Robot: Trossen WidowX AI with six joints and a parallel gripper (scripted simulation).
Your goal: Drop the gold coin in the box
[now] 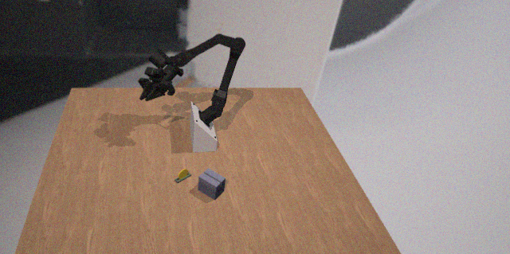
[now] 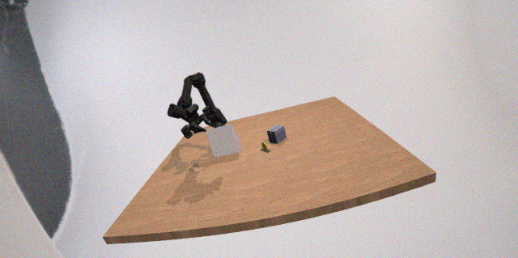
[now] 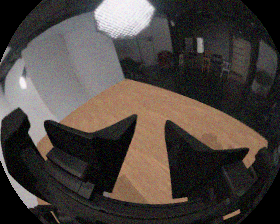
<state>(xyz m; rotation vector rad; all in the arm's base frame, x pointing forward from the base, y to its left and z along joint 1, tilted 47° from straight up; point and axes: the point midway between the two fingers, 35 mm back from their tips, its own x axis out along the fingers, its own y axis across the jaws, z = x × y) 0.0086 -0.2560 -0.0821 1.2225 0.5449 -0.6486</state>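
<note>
Now: the gold coin 210 mm ahead of my gripper tip, 150 mm to the left of it and 210 mm below it.
</note>
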